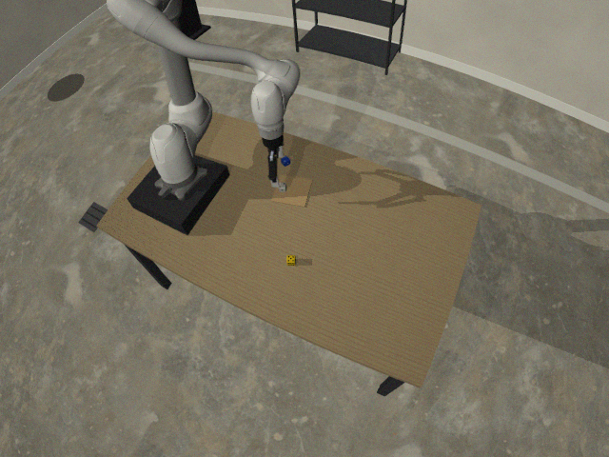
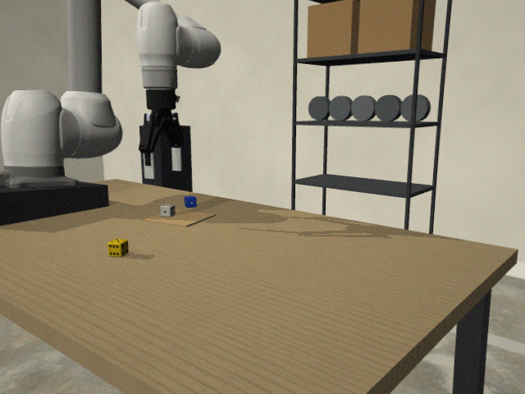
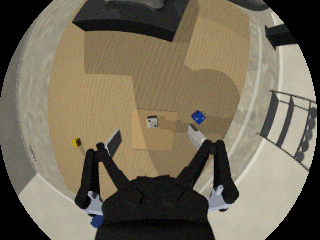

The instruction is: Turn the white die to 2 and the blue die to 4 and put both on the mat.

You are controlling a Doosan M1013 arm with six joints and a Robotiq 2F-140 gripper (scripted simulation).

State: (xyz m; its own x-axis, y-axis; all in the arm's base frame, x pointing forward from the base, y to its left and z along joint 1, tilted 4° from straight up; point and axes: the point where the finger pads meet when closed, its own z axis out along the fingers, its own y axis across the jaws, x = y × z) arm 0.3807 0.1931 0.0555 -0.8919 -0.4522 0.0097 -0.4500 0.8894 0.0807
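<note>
Right now my hand is 130 mm to the right of the blue die, 110 mm above it and 60 mm past it. Round my hand: white die (110 mm below, 10 mm ahead); then mat (130 mm below, 40 mm ahead, 20 mm to the left); then yellow die (260 mm to the right, 220 mm ahead, 110 mm below).
</note>
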